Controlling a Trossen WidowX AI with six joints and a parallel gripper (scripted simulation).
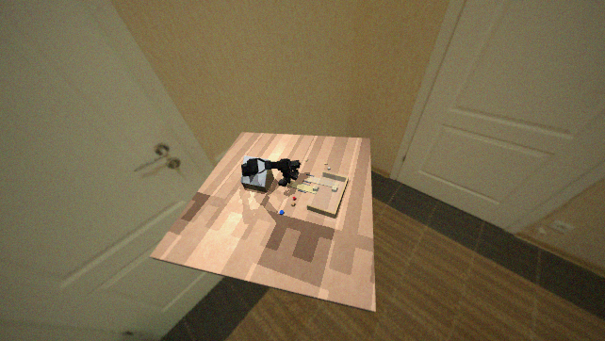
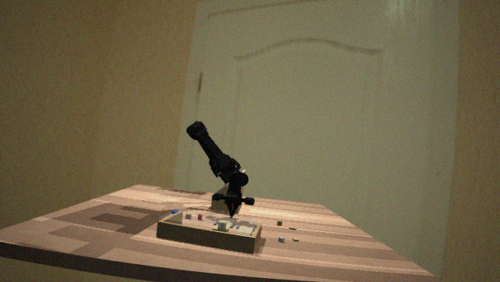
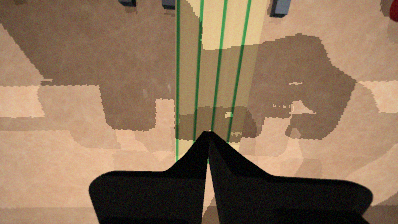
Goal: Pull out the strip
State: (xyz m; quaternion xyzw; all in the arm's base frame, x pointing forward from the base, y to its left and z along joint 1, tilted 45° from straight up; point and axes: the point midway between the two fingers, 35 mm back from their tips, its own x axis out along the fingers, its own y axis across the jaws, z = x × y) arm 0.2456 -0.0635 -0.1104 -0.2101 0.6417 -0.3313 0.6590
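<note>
Now: gripper tip 13 cm to the left of the red cylinder, 8 cm short of it and 1 cm below it. The rest, counted from my gripper tip: blue block: 25 cm to the right, 2 cm ahead.
</note>
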